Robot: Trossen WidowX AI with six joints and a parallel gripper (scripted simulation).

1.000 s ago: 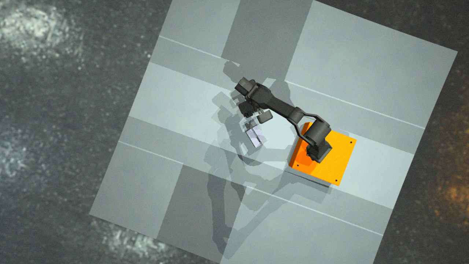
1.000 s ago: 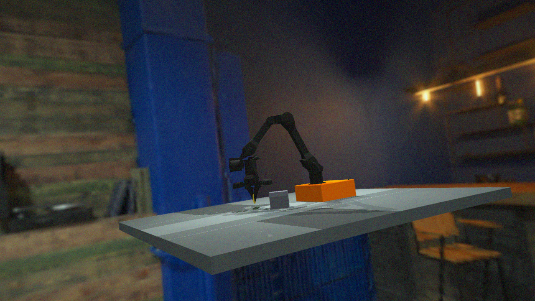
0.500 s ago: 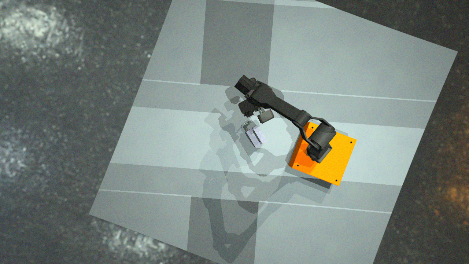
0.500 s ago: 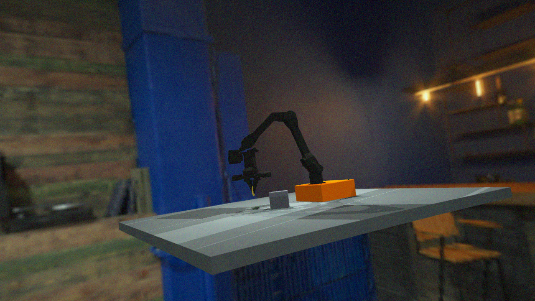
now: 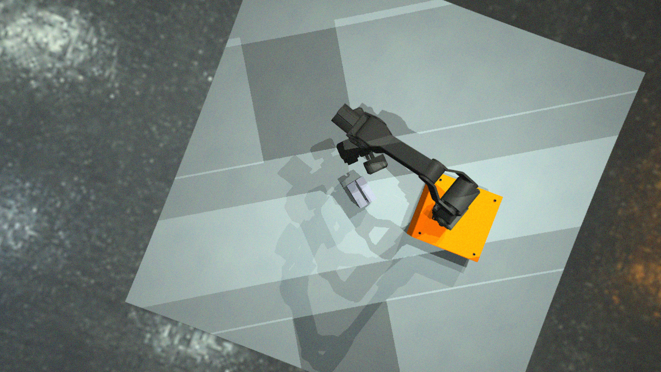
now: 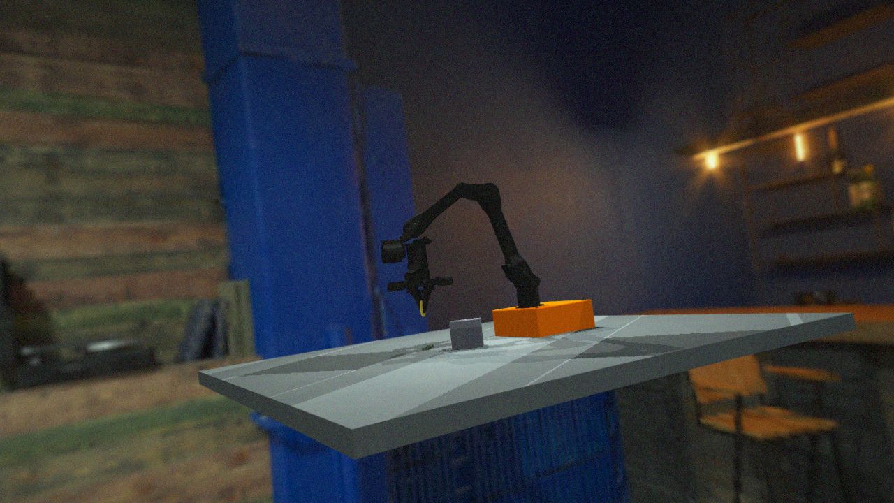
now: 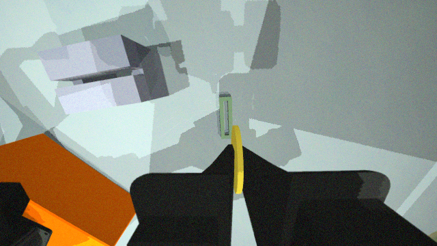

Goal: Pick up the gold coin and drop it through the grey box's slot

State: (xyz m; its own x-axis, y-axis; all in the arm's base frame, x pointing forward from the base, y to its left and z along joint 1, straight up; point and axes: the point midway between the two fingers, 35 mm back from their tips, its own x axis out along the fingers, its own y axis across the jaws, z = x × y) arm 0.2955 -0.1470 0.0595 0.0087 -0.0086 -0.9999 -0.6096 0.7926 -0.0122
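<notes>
The gold coin is 10 mm above my gripper tip.
</notes>
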